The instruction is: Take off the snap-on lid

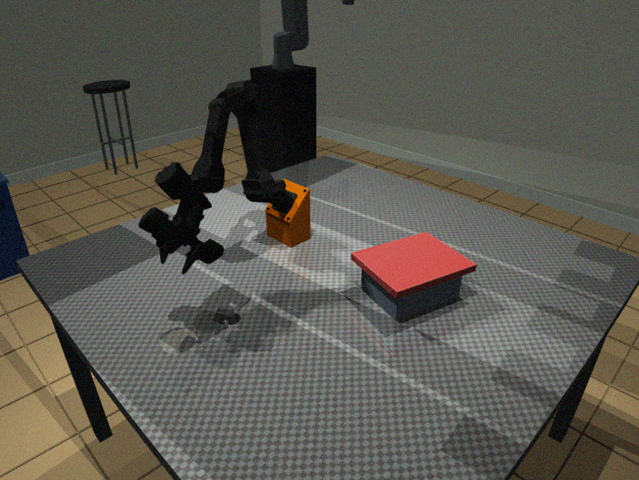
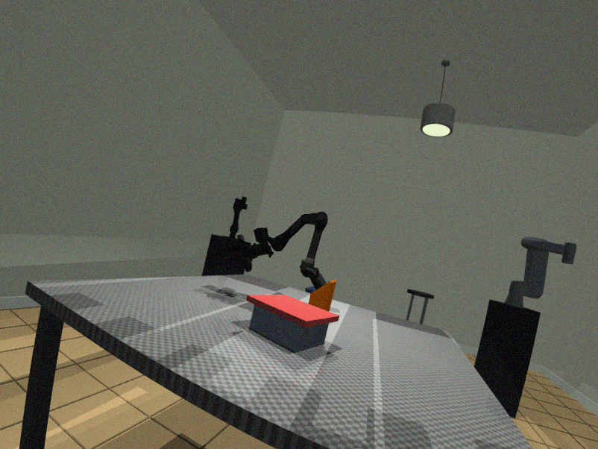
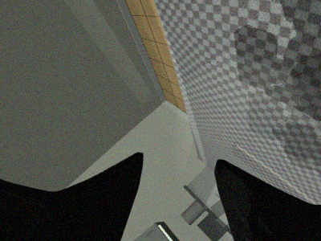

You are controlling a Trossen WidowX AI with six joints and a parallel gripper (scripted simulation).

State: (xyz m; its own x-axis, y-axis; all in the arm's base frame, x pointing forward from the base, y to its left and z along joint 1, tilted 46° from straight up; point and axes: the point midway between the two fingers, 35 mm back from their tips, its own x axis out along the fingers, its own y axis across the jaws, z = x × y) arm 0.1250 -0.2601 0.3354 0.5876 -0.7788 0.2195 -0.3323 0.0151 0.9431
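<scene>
Right now the red lid is 460 mm to the left of my gripper tip, 290 mm ahead of it and 60 mm below it. From my gripper tip the other things lie so: blue-grey storage box 460 mm to the left, 290 mm ahead, 110 mm below.
</scene>
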